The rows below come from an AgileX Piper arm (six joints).
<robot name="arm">
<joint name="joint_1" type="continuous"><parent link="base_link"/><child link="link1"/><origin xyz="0 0 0.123" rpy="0 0 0"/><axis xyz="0 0 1"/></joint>
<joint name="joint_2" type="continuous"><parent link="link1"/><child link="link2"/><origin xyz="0 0 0" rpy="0 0 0"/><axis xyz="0 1 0"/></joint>
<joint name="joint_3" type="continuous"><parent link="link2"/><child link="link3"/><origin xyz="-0.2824 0 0.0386" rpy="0 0 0"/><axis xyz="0 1 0"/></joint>
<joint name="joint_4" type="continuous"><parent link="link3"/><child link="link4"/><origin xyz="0.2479 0 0.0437" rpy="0 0 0"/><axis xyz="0.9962 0 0.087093"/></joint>
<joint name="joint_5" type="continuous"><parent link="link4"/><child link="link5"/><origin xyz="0 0 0" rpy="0 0 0"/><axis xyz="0 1 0"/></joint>
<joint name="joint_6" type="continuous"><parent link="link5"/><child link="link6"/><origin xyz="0.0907 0 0.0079" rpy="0 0 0"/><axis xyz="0.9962 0 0.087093"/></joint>
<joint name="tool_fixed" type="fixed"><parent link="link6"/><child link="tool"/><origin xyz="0 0 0" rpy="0 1.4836 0"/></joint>
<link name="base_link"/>
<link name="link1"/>
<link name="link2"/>
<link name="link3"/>
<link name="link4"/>
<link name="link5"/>
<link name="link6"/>
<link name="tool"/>
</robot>
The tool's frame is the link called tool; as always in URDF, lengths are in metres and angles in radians. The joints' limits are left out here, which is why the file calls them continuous.
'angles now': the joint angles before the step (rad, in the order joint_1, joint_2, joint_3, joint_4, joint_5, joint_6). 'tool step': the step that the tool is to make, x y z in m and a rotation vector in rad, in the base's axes. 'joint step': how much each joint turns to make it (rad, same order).
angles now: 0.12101, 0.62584, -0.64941, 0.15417, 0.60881, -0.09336
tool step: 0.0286, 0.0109, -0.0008, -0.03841, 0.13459, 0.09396
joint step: 0.01619, 0.16101, -0.07835, 0.07401, 0.06988, -0.11157
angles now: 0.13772, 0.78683, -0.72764, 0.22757, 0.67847, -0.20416
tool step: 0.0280, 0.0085, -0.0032, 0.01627, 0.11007, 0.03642
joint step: 0.00238, 0.14287, -0.06925, 0.06047, 0.04080, -0.03842
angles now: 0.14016, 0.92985, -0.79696, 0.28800, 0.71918, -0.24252
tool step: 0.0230, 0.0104, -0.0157, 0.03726, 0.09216, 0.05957
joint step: 0.00159, 0.12105, -0.01703, 0.11781, 0.00439, -0.09833
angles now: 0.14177, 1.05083, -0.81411, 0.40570, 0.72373, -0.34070
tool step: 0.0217, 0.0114, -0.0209, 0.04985, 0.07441, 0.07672
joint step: -0.00019, 0.12334, -0.00327, 0.15940, -0.00629, -0.15533
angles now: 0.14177, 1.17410, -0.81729, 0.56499, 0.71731, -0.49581
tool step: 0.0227, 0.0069, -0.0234, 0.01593, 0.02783, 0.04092
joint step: 0.00101, 0.12137, 0.00005, 0.11706, -0.05236, -0.14436
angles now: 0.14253, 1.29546, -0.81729, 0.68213, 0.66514, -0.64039
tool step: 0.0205, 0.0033, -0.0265, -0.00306, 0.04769, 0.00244
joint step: -0.00010, 0.12096, -0.00593, 0.06547, -0.04836, -0.07881
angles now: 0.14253, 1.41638, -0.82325, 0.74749, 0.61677, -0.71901
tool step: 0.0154, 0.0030, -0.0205, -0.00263, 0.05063, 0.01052
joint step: -0.00004, 0.09927, -0.02152, 0.03718, -0.01174, -0.04728
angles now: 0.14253, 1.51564, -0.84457, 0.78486, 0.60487, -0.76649
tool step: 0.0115, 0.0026, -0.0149, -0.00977, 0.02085, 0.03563
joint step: -0.00011, 0.07472, -0.02316, 0.03048, -0.00230, -0.06856
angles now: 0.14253, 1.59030, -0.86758, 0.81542, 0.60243, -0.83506
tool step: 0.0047, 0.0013, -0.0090, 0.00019, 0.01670, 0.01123
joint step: -0.00001, 0.03789, -0.00693, 0.02109, -0.00209, -0.03136
